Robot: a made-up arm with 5 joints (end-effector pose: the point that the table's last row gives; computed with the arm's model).
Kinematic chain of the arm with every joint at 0, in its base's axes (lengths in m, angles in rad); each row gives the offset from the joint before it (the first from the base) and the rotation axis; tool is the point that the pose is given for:
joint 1: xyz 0 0 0.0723 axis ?
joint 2: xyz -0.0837 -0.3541 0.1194 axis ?
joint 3: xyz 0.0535 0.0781 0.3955 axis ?
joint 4: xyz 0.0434 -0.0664 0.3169 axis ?
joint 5: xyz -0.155 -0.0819 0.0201 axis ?
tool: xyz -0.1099 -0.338 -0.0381
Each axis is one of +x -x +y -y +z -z.
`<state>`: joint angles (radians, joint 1 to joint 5).
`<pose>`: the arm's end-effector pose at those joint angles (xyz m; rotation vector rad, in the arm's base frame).
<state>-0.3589 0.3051 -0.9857 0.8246 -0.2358</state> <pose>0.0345 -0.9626 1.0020 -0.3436 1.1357 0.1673</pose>
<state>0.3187 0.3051 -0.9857 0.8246 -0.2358</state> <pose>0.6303 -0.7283 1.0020 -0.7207 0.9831 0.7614</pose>
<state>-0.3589 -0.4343 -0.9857 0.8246 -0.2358</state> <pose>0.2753 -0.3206 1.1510 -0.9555 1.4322 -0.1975</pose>
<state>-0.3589 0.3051 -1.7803 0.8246 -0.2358</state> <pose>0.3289 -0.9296 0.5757 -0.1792 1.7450 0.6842</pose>
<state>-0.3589 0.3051 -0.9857 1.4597 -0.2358</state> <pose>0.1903 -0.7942 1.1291 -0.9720 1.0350 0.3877</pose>
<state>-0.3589 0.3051 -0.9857 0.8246 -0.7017</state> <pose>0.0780 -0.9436 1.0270 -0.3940 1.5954 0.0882</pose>
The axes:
joint 1: +z
joint 2: +x
joint 3: -y
joint 4: -x
joint 5: -y

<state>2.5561 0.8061 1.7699 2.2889 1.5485</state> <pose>0.7636 -0.1046 0.4777 0.2104 -2.3697 0.6111</pose>
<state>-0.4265 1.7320 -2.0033 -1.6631 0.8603</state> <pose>-0.4358 -0.8383 0.2358 1.7908 1.8333 -0.6929</pose>
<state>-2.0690 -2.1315 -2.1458 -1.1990 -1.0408</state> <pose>0.2098 -0.1658 0.0754 -0.5901 0.3386 1.8968</pose>
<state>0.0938 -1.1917 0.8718 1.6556 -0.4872</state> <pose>-0.7632 0.2509 0.3692 -2.2652 -1.1099 -0.8185</pose>
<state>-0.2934 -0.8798 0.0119 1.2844 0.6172</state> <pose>-0.1003 0.4206 1.0251 -2.0842 -0.0574 0.4856</pose>
